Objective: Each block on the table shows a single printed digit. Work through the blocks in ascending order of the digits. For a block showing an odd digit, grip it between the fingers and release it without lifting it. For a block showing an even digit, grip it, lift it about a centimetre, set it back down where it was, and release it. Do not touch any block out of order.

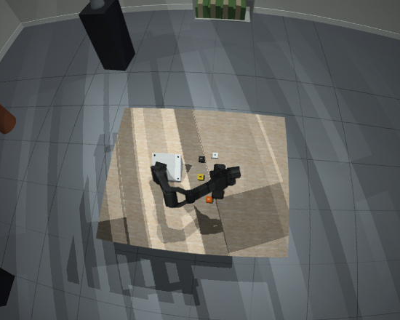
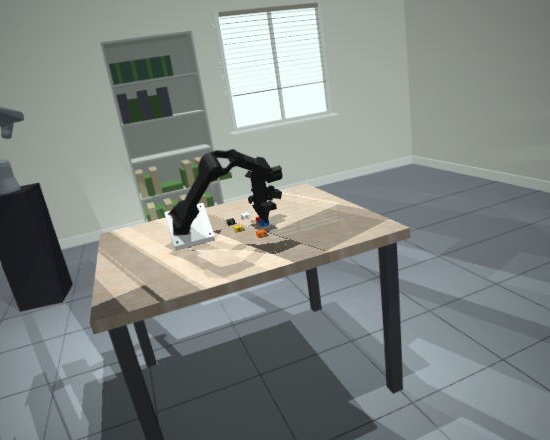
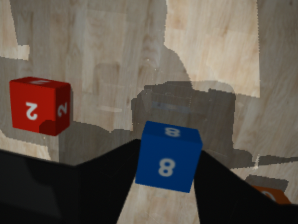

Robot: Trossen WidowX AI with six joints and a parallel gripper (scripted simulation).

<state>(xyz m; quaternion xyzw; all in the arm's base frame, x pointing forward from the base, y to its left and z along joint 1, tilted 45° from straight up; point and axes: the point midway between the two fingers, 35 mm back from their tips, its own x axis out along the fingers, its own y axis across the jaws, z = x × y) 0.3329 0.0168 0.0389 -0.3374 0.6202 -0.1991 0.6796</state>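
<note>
My gripper tip is now right at the blue block. The rest, counted from my gripper tip: orange block (3 cm behind, 8 cm to the right, 1 cm below); then yellow block (11 cm behind, 3 cm to the left, 1 cm below); then red block (9 cm to the left, 1 cm below).
</note>
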